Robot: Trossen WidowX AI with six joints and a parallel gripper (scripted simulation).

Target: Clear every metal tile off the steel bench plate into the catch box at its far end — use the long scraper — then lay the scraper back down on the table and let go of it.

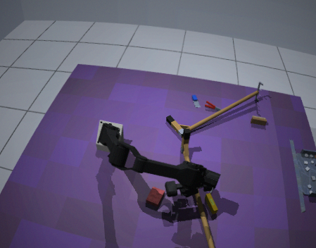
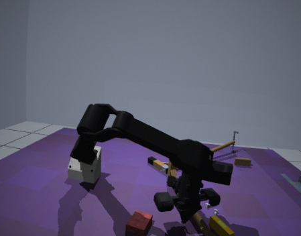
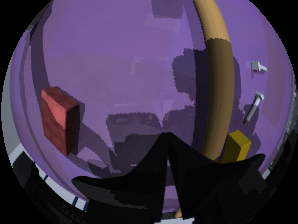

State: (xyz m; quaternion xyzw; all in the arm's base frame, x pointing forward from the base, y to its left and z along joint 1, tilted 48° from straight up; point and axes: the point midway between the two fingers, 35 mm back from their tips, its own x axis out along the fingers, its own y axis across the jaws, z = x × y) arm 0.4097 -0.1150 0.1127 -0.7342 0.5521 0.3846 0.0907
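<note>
Now: gripper tip 50 mm below the long scraper and 50 mm short of it. Round my gripper tip: red block: 120 mm behind, 40 mm to the right; then yellow block: 120 mm ahead, 10 mm above; then blue item: 620 mm to the left, 100 mm behind.
</note>
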